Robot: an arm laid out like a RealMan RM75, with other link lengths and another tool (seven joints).
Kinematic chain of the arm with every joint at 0, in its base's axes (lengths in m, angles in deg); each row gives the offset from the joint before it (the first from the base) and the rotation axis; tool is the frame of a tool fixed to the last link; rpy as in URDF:
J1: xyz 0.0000 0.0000 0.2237 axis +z
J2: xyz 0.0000 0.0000 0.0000 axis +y
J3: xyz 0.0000 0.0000 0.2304 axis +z
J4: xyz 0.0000 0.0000 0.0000 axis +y
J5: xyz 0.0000 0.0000 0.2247 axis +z
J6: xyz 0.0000 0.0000 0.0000 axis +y
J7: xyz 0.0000 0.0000 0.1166 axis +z
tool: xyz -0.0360 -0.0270 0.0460 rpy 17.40 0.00 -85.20
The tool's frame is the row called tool.
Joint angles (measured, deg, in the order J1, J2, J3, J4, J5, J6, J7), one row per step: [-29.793 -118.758 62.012 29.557 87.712 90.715 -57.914]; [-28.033 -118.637 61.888 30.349 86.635 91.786 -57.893]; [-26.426 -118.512 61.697 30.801 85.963 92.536 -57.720]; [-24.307 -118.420 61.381 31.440 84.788 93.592 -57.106]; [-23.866 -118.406 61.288 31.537 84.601 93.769 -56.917]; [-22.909 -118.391 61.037 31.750 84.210 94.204 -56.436]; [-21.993 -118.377 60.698 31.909 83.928 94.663 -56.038]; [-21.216 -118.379 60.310 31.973 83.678 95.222 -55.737]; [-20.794 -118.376 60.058 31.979 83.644 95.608 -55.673]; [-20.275 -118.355 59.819 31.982 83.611 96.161 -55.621]
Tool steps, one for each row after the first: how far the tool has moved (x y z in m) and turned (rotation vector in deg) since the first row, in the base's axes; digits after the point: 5 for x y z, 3 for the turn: [-0.00499 -0.00491 0.00511 0.643 -1.228 0.737]; [-0.01123 -0.00999 0.00895 1.217 -1.993 1.606]; [-0.01826 -0.01627 0.01462 2.439 -3.218 2.460]; [-0.01997 -0.01763 0.01569 2.728 -3.405 2.649]; [-0.02354 -0.02064 0.01810 3.411 -3.832 2.992]; [-0.02719 -0.02378 0.02042 4.013 -4.241 3.399]; [-0.03011 -0.02685 0.02246 4.471 -4.755 3.762]; [-0.03179 -0.02892 0.02344 4.576 -5.043 3.998]; [-0.03371 -0.03178 0.02450 4.592 -5.403 4.222]
